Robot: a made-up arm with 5 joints.
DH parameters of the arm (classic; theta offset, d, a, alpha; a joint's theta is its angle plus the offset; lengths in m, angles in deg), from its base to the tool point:
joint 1: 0 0.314 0 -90
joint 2: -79.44 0 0.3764 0
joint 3: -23.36 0 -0.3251 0
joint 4: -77.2 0 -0.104 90
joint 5: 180 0.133 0 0
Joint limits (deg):
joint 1: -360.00..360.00
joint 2: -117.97..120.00
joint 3: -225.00..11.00
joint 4: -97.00..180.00
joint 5: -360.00..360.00
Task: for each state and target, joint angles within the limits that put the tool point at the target. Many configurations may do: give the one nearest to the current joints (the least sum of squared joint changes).
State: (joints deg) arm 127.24 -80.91 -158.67 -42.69 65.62
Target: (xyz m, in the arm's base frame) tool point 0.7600 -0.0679 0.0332
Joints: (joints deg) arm 174.89 -109.27 -160.73 -26.00 65.62
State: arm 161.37 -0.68 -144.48 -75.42 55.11
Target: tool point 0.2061 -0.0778 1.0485
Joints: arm 159.32 -19.95 -146.27 -52.72 55.11
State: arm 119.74 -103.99 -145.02 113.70 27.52
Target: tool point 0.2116 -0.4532 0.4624
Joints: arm 115.03 -117.20 -109.75 141.79 27.52
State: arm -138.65 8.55 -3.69 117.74 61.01
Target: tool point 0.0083 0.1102 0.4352
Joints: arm -94.31 -25.66 11.00 158.59 61.01
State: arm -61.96 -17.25 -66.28 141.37 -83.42
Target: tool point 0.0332 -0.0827 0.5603
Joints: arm -68.13 -34.93 -51.85 151.61 -83.42
